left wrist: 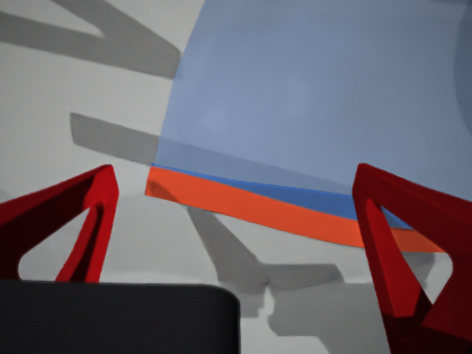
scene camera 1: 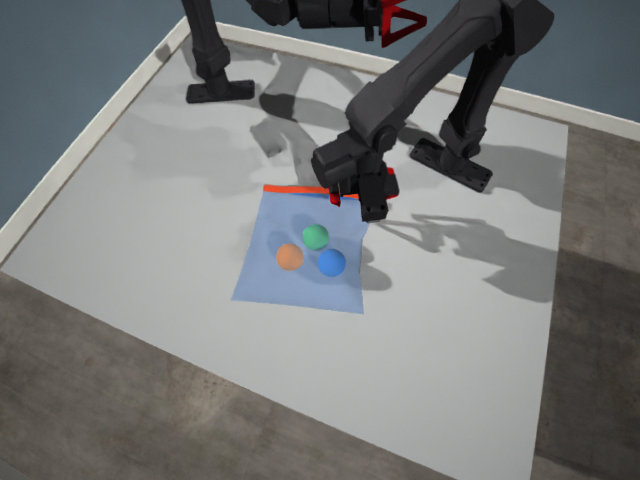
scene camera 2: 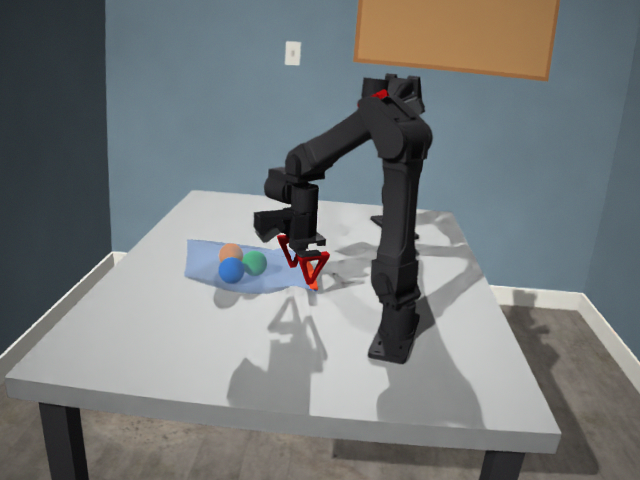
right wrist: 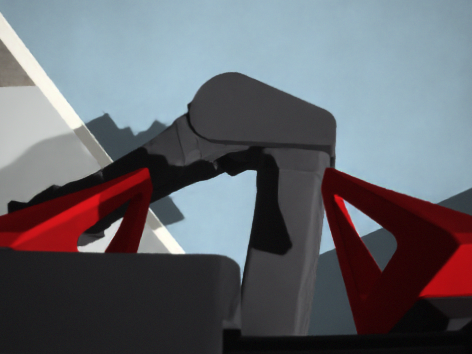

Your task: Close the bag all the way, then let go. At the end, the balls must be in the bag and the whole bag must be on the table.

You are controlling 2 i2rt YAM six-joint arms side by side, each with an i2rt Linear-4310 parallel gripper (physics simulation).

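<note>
The translucent blue bag (scene camera 1: 299, 286) (scene camera 2: 200, 258) (left wrist: 300, 90) lies on the table (scene camera 1: 439, 387) (scene camera 2: 129, 356). An orange strip (scene camera 1: 289, 189) (left wrist: 250, 202) runs along its mouth, with a darker blue gap beside it. A green ball (scene camera 1: 315, 236) (scene camera 2: 254, 262), an orange ball (scene camera 1: 289, 257) (scene camera 2: 230, 254) and a blue ball (scene camera 1: 331, 262) (scene camera 2: 231, 270) show within the bag's outline. My left gripper (scene camera 1: 363, 194) (scene camera 2: 302, 273) (left wrist: 235, 177) is open, fingers pointing down above one end of the strip. My right gripper is open and empty, raised away from the bag.
The right arm's base (scene camera 1: 219, 91) stands at the upper left in scene camera 1. The left arm's base (scene camera 1: 450, 165) (scene camera 2: 391, 348) stands right of the bag. The left arm's forearm reaches over toward the bag's mouth. A wall and baseboard lie behind the table.
</note>
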